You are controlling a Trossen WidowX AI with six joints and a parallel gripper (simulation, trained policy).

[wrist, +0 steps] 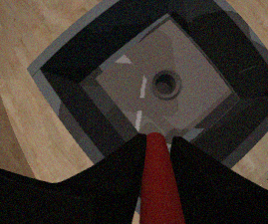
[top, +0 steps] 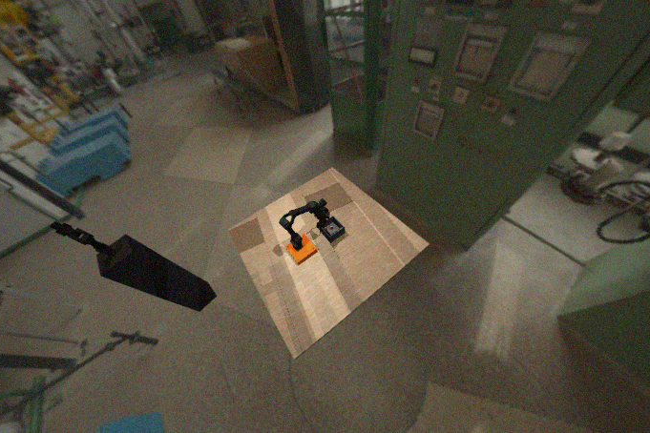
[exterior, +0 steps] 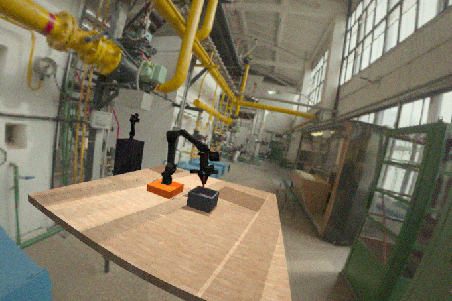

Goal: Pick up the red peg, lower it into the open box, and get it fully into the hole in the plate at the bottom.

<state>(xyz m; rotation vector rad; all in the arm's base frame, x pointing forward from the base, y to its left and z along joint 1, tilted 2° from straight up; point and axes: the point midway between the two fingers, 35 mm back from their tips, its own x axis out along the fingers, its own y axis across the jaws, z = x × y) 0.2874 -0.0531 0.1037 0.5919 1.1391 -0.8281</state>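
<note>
The red peg lies 20 mm above my gripper tip, 10 mm to the left of it and 10 mm behind it. Also, from my gripper tip: dark box 110 mm below, 40 mm to the right, 20 mm ahead; then pale plate 90 mm below, 40 mm to the right, 20 mm ahead.
</note>
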